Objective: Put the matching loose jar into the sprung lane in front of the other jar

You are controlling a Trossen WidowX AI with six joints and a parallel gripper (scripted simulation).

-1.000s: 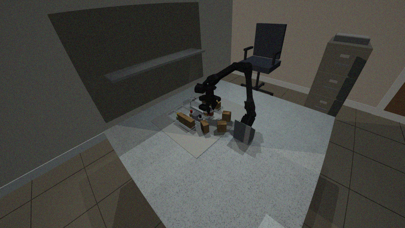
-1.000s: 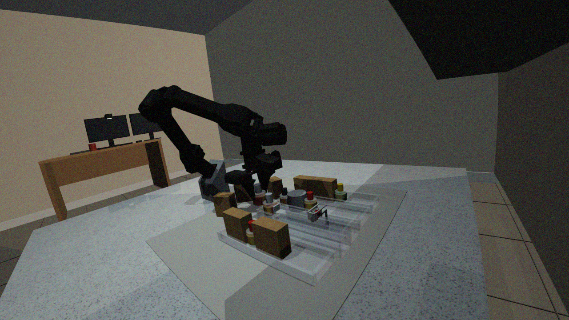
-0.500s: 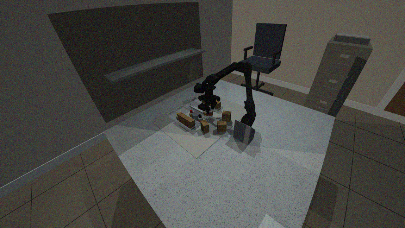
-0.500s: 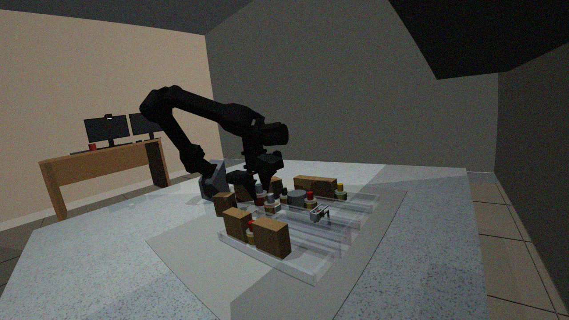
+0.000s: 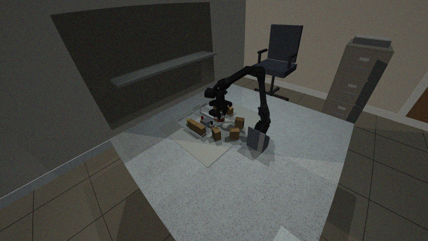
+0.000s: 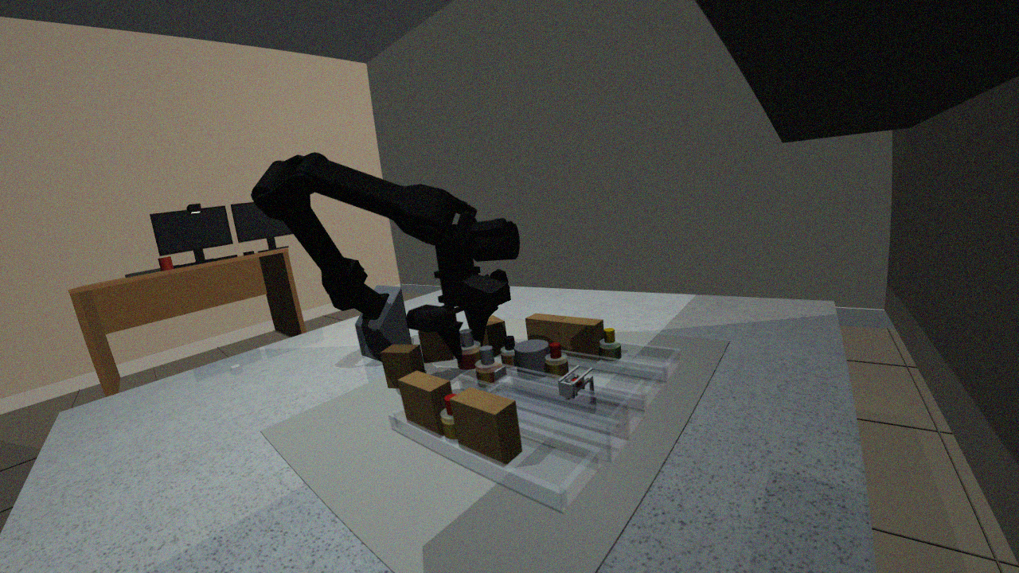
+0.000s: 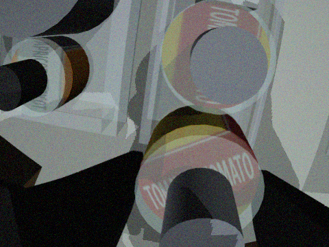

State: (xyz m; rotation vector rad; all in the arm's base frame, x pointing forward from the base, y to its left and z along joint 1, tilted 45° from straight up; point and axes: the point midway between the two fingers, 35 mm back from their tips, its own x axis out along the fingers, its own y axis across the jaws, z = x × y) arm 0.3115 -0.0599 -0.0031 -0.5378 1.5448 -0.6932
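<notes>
The wide grey can is 80 mm ahead of my gripper tip, 70 mm to the left of it and 30 mm below it. Also, from my gripper tip: clear-walled lane (170 mm ahead, 40 mm to the right, 40 mm below).
</notes>
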